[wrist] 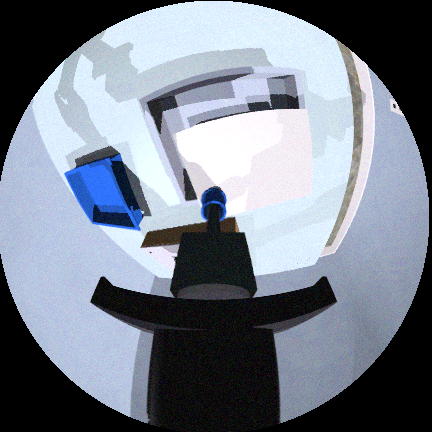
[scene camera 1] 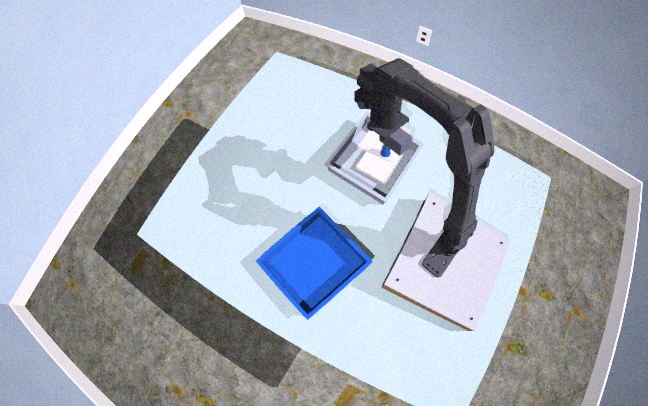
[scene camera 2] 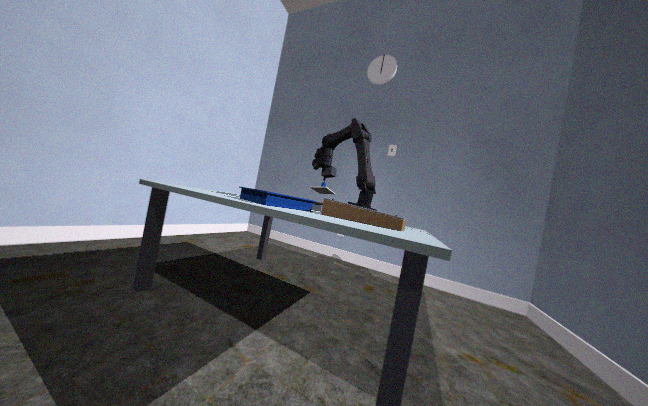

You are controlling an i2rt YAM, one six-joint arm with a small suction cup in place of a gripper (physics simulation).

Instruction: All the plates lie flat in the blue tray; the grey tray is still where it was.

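Pixels of known places: end effector, tool point: (wrist: 213, 194) (scene camera 1: 385, 155) (scene camera 2: 323, 189); arm's base, origin of the base link: (scene camera 1: 448, 245) (scene camera 2: 362, 207).
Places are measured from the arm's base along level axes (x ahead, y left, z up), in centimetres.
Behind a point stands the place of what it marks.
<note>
My gripper, a small blue suction cup (scene camera 1: 385, 151) (scene camera 2: 324, 184) (wrist: 214, 204) {x 30.3, y -7.6, z 7.0 cm}, points down and is shut on a square white plate (scene camera 1: 376, 168) (scene camera 2: 323, 190) {x 32.8, y -12.0, z 6.6 cm} (wrist: 260, 160) {x 34.3, y -13.3, z 6.8 cm}. The plate hangs about level, raised above the grey tray (scene camera 1: 356, 184) {x 33.1, y 1.8, z -1.1 cm} (wrist: 161, 150) {x 35.0, y 1.2, z -1.0 cm}; scene camera 2 shows it above the table height. The plate hides much of the tray's inside, so I cannot tell how many plates lie under it. The blue tray (scene camera 1: 312, 260) {x 29.1, y 27.3, z -5.7 cm} (scene camera 2: 290, 201) {x 17.4, y 30.2, z -3.1 cm} (wrist: 92, 192) {x 28.4, y 35.5, z -5.6 cm} stands apart from the grey tray, nearer the front in scene camera 1, and no plate shows in it.
The arm stands on a thick pale base board (scene camera 1: 450, 295) {x -9.4, y 11.6, z -0.4 cm} (scene camera 2: 362, 214) {x -8.2, y 17.9, z -2.8 cm}, right of the blue tray in scene camera 1. Both trays and the board are on the pale blue table (scene camera 1: 240, 185) {x 63.6, y 23.9, z -6.0 cm} (scene camera 2: 430, 240) {x -32.6, y 26.9, z -5.9 cm}. The arm's shadow falls across the table left of the grey tray.
</note>
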